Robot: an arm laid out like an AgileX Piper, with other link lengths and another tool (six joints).
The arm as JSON. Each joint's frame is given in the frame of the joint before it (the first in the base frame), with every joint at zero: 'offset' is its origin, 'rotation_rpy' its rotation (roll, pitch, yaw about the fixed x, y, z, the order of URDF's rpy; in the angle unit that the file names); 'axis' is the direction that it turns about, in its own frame. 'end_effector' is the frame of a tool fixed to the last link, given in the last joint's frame.
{
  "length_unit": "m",
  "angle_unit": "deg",
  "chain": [
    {
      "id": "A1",
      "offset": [
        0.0,
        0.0,
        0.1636
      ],
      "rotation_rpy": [
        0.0,
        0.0,
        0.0
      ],
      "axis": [
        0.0,
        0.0,
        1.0
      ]
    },
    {
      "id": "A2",
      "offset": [
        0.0,
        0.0,
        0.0
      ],
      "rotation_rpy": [
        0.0,
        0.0,
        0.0
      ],
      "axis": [
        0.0,
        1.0,
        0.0
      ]
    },
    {
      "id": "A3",
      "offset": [
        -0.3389,
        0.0,
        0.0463
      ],
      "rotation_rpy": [
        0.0,
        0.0,
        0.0
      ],
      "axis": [
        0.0,
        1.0,
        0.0
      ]
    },
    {
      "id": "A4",
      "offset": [
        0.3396,
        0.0,
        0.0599
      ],
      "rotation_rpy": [
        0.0,
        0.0,
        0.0
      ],
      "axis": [
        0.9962,
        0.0,
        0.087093
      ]
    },
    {
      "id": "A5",
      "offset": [
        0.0,
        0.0,
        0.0
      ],
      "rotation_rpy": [
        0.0,
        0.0,
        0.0
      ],
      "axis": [
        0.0,
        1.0,
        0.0
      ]
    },
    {
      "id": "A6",
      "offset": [
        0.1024,
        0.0,
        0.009
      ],
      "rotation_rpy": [
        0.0,
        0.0,
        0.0
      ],
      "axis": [
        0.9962,
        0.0,
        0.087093
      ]
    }
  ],
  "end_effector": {
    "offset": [
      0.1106,
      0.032,
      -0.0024
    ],
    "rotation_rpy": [
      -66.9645,
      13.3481,
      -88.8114
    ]
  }
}
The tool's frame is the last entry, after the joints.
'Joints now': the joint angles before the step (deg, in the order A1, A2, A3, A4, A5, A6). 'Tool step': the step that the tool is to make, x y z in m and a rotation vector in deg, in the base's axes. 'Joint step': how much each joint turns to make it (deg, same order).
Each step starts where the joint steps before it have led.
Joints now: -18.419 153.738 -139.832 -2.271 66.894 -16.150
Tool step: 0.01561 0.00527 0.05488 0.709 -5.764 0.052
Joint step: 0.065 -3.288 -1.962 2.587 -0.002 -0.282
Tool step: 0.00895 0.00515 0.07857 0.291 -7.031 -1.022
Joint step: 0.001 -5.574 -1.033 2.066 0.000 1.095
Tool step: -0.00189 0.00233 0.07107 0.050 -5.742 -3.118
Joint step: -0.001 -5.574 -0.005 0.131 0.002 3.576
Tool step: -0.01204 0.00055 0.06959 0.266 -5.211 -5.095
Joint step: 0.000 -6.290 1.255 -1.408 -0.001 5.833
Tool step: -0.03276 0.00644 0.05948 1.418 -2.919 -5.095
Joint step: -0.054 -9.286 6.921 -1.419 0.002 5.927
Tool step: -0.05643 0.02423 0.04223 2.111 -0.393 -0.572
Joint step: 0.000 -12.584 12.869 1.410 0.001 1.228
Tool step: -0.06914 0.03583 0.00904 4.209 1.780 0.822
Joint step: 0.001 -13.260 16.278 3.510 -0.001 0.046
